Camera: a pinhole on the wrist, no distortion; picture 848 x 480 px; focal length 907.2 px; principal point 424.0 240.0 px. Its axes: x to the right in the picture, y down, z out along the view. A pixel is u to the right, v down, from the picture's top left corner.
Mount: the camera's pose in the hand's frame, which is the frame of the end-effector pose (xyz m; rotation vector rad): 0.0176 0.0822 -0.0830 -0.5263 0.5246 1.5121
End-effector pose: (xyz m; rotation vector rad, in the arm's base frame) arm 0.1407 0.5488 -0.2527 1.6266 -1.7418 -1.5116
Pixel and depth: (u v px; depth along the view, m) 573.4 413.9 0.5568
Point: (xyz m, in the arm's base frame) -0.3298 0.6614 0.0812
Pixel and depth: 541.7 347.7 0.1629
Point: 0.0114 0.5240 -0.0990
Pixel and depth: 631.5 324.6 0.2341
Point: -0.0527 0.5286 -0.0543
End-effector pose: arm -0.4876 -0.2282 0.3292 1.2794 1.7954 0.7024
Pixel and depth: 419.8 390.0 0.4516
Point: -0.0671 -0.1665 0.4935
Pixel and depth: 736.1 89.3 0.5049
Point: -0.0654 0.0400 0.6209
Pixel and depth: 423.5 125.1 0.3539
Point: -0.1821 -0.0721 0.4524
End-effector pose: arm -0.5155 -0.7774 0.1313 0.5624 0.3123 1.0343
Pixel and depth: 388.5 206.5 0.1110
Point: -0.6082 -0.7032 0.2222
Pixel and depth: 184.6 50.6 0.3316
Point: -0.5171 -0.6836 0.4484
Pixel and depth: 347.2 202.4 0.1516
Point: -0.6021 -0.7049 0.2632
